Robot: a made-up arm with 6 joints.
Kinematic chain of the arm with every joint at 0, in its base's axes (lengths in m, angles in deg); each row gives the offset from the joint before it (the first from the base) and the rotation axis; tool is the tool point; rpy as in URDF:
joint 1: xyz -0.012 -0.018 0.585 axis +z
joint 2: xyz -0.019 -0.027 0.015 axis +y
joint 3: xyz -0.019 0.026 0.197 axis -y
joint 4: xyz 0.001 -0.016 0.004 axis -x
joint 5: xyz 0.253 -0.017 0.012 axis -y
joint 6: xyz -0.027 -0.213 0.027 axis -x
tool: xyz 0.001 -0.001 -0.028 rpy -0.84 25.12 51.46
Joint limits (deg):
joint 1: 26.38..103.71
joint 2: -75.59..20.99
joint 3: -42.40..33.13
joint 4: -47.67..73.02
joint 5: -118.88..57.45
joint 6: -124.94..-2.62
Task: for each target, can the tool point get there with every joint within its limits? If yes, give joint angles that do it. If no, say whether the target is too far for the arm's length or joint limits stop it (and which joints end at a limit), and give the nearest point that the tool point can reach.
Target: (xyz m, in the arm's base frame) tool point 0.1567 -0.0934 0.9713
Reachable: yes | joints 43.23 -18.69 -3.48 33.46 28.85 -103.79
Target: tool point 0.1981 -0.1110 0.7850
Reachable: yes | joints 45.96 -34.60 -11.28 -29.26 12.44 -113.19
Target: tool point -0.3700 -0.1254 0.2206
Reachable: no: joint limits stop it (at a limit: joint 1, joint 2, joint 3, joint 4, joint 5, joint 6) | nearest point 0.0493 -0.1706 0.4979 | short by 0.505 m
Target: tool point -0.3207 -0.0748 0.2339
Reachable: no: joint limits stop it (at a limit: joint 1, joint 2, joint 3, joint 4, joint 5, joint 6) | nearest point 0.0493 -0.1706 0.4979 | short by 0.465 m
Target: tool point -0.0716 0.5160 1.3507
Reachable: no: too far | nearest point -0.0244 0.2735 1.0574 | short by 0.383 m
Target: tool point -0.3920 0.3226 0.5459
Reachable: no: joint limits stop it (at a limit: joint 1, joint 2, joint 3, joint 4, joint 6) | nearest point -0.0741 0.3282 0.6451 | short by 0.333 m
